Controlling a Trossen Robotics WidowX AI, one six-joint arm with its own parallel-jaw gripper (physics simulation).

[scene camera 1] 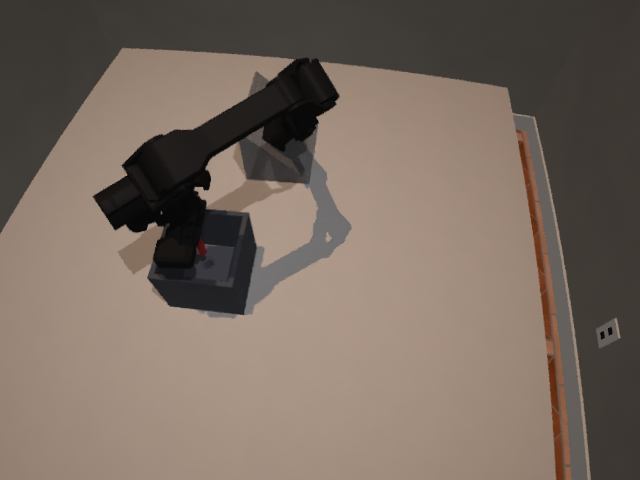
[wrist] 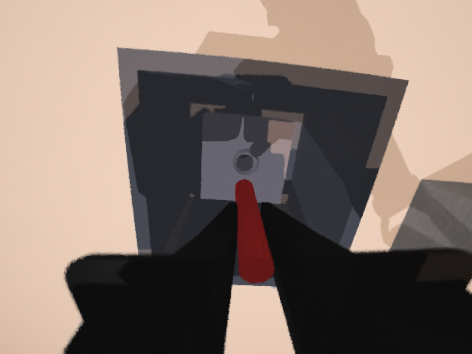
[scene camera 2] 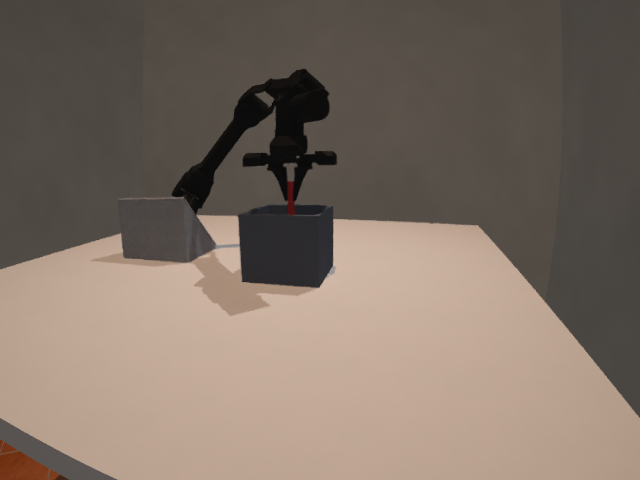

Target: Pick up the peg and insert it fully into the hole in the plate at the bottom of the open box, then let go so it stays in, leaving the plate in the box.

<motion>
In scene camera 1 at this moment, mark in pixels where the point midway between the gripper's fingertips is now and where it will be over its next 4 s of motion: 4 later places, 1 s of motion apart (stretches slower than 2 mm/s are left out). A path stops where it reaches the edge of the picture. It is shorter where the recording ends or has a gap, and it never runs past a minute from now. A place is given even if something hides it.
My gripper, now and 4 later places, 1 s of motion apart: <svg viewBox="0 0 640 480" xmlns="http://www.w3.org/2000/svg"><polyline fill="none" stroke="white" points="195,241 204,251 208,259 207,258 207,259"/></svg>
</motion>
